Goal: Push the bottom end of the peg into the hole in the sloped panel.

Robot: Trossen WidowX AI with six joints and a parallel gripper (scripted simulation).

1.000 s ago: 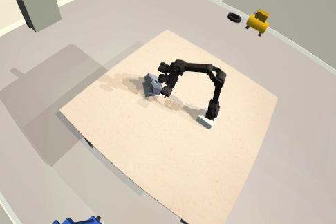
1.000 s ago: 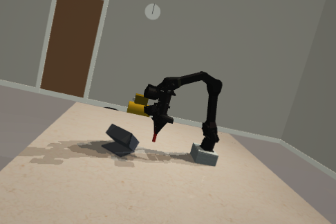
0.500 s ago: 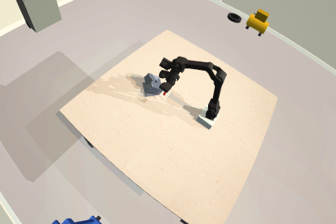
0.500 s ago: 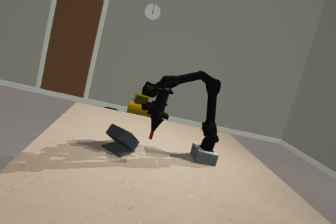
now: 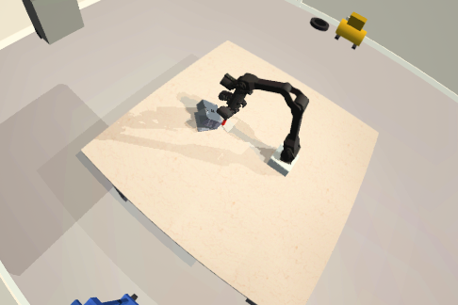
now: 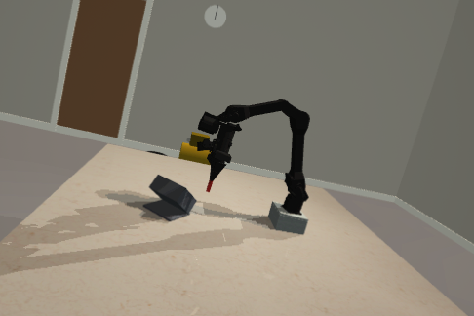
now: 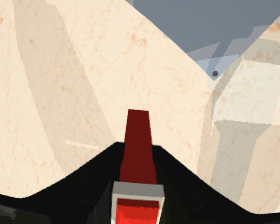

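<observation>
Now: the sloped grey panel 11 cm ahead of my gripper tip, 5 cm to the right of it and 8 cm below it. From my gripper tip the other things lie so: red square peg 2 cm above.
</observation>
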